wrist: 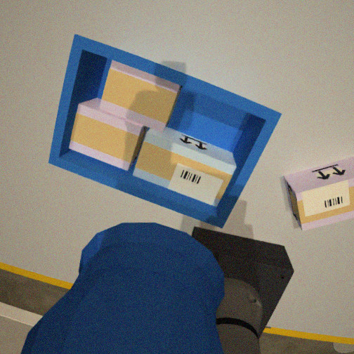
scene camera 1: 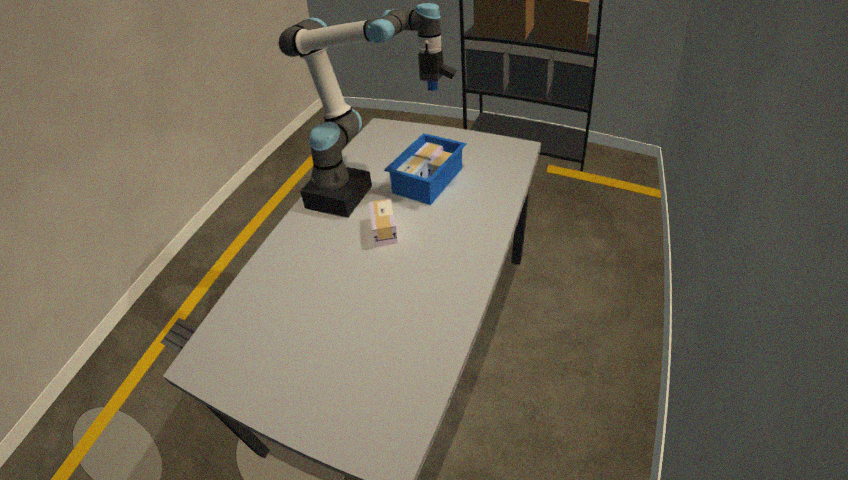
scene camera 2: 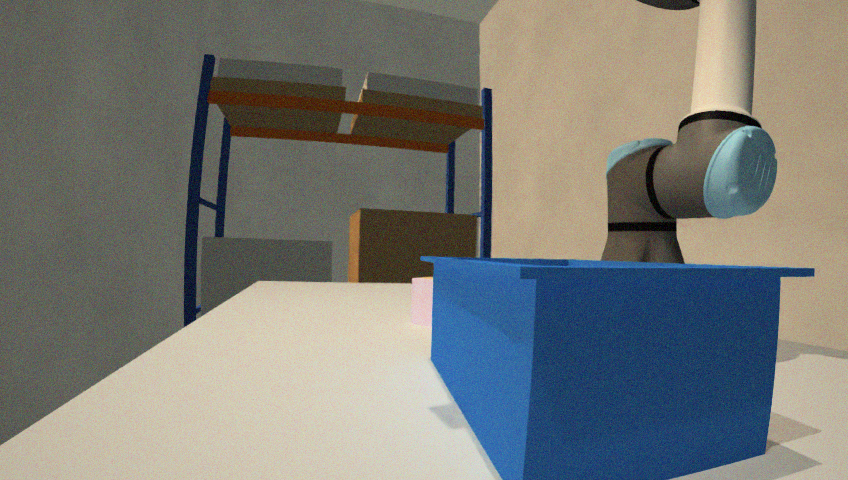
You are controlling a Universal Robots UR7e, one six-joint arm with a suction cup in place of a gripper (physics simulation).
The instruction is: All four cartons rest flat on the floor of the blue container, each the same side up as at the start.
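Frame: origin at the arm's base, x right, y ahead, z up, level; metres.
Where they show: hand at its tool point: [scene camera 1: 432, 88]; arm's base at its link origin: [scene camera 1: 330, 179].
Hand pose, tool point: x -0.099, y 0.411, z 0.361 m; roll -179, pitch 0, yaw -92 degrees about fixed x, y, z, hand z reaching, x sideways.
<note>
Each offset is from my tool point to the centre of the thing. Level surfaces: height alone.
The blue container {dz -0.385, dx -0.055, dy -0.055 m} [scene camera 1: 411, 189] [scene camera 2: 654, 356] [wrist: 66, 100] holds three cartons side by side. In the wrist view a pink and tan carton [wrist: 140, 95] is at upper left, a second pink carton [wrist: 106, 136] below it, and a light blue carton {dz -0.395, dx -0.012, dy -0.113 m} [wrist: 185, 162] [scene camera 1: 410, 165] with a barcode label at lower right. Their undersides are hidden. A fourth, pink carton {dz -0.405, dx +0.265, dy -0.144 m} [scene camera 1: 383, 223] [scene camera 2: 422, 302] [wrist: 325, 200] lies flat on the table outside the container, label up. My gripper [scene camera 1: 432, 86] [wrist: 152, 240], a blue suction cup, is open, carries nothing and hangs high beyond the container.
The robot's black base [scene camera 1: 336, 196] [wrist: 250, 252] stands on the table {dz -0.445 m} [scene camera 1: 357, 309] [scene camera 2: 297, 380] near the container. A dark shelf rack [scene camera 1: 529, 46] and a blue-post rack [scene camera 2: 195, 196] stand beyond the table. Blue container floor shows beside the light blue carton.
</note>
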